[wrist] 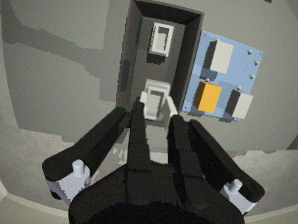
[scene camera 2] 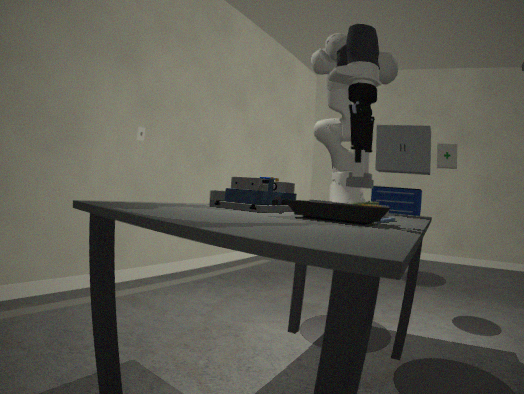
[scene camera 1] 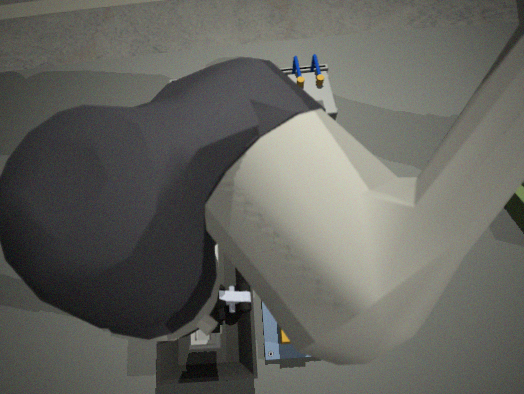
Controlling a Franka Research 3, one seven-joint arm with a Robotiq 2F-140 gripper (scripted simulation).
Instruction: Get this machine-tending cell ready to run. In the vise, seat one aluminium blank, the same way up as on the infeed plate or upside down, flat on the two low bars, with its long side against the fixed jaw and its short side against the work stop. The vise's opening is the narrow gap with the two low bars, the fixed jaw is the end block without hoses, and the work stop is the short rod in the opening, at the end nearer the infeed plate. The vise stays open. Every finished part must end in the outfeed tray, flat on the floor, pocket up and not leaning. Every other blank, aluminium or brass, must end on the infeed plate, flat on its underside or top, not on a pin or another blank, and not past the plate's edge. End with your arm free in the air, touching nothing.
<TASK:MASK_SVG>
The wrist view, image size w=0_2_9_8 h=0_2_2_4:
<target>gripper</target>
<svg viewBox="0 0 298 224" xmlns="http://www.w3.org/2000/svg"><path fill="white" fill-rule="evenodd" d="M42 163L42 169L52 196L58 200L62 199L69 206L69 224L245 224L244 216L265 194L264 188L239 168L199 121L190 119L187 122L184 121L182 116L178 115L179 113L170 96L166 98L163 111L165 132L168 133L166 139L168 137L168 163L162 164L152 161L150 159L149 145L146 140L144 118L147 92L143 91L140 101L134 102L133 111L126 112L125 108L116 107L73 146L47 158ZM130 128L128 163L90 186L90 176L92 178L124 131L124 128Z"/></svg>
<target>finished part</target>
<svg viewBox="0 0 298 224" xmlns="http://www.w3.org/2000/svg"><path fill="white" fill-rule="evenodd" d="M147 79L145 92L147 92L145 118L161 121L171 85L167 82Z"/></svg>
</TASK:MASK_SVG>
